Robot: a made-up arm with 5 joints.
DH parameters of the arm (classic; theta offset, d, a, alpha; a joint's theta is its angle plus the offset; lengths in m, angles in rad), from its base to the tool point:
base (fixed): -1.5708 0.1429 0 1.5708
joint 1: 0 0.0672 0.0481 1.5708
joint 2: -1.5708 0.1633 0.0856 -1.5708
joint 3: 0 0.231 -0.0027 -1.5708
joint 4: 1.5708 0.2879 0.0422 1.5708
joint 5: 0 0.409 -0.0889 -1.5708
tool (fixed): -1.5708 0.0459 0 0
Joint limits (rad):
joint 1: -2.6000..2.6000
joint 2: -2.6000..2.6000
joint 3: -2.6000..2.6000
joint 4: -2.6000..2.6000
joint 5: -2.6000..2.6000
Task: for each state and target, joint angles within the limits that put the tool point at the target. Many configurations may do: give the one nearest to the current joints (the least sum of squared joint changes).
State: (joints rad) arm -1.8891 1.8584 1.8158 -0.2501 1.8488
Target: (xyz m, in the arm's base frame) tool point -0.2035 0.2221 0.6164
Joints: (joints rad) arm -1.4127 2.3771 2.5308 -0.6973 1.6386
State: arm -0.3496 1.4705 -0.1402 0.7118 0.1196
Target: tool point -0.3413 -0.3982 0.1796
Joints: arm -0.4102 2.2025 0.1325 0.6084 0.2507
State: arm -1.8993 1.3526 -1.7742 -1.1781 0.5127
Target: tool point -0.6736 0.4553 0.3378
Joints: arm -2.1821 1.8070 -2.1041 -0.8670 0.7933
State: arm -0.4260 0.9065 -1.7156 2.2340 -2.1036
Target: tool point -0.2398 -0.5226 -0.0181
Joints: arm -0.6957 1.6555 -1.7010 2.6000 -2.2116
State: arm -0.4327 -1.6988 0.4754 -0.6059 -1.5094
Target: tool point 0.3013 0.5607 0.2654
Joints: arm -0.1144 -1.7535 -0.3964 -0.8208 -1.4951
